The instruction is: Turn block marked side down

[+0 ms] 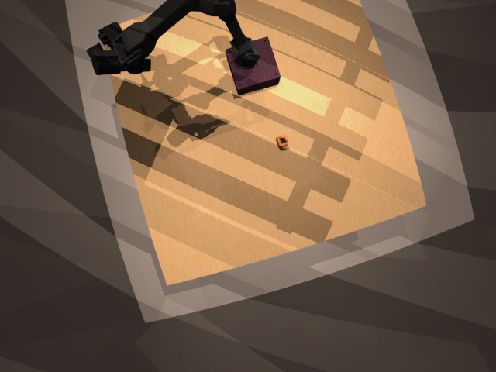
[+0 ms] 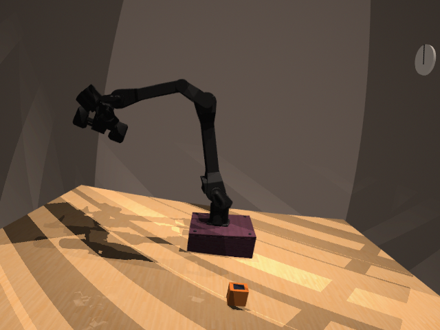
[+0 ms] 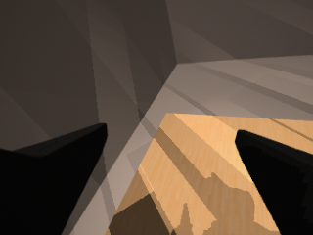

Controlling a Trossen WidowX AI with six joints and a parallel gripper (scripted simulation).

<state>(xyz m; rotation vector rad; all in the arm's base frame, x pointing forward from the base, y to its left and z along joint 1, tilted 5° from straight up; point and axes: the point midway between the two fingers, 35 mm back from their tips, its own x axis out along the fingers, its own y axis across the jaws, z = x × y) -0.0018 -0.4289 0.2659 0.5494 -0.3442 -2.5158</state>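
My gripper tip is 370 mm short of the block, 560 mm to the right of it and 270 mm above it.
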